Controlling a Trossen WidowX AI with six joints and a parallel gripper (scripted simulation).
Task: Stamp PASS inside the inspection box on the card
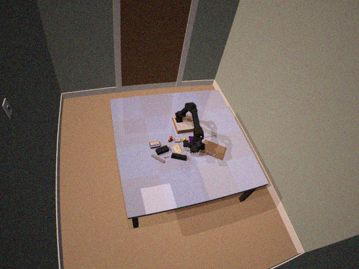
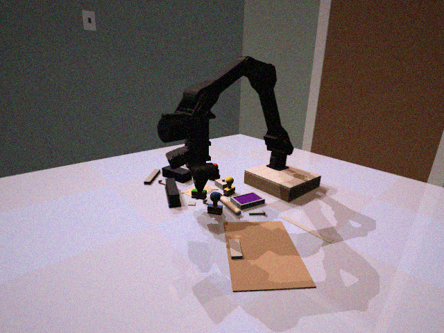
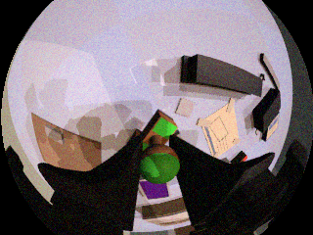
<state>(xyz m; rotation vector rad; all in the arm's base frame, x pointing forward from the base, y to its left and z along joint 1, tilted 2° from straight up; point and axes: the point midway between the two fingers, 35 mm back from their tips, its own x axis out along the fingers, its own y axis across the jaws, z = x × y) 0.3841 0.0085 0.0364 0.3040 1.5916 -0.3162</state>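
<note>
My gripper tip is now 15 cm past the purple ink pad, 6 cm to the right of it and 6 cm above it. Also, from my gripper tip: green-knobbed stamp: right at my gripper tip; black bar: 2 cm ahead, 12 cm to the right, 5 cm below; blue-knobbed stamp: 3 cm behind, 4 cm to the left, 4 cm below.
</note>
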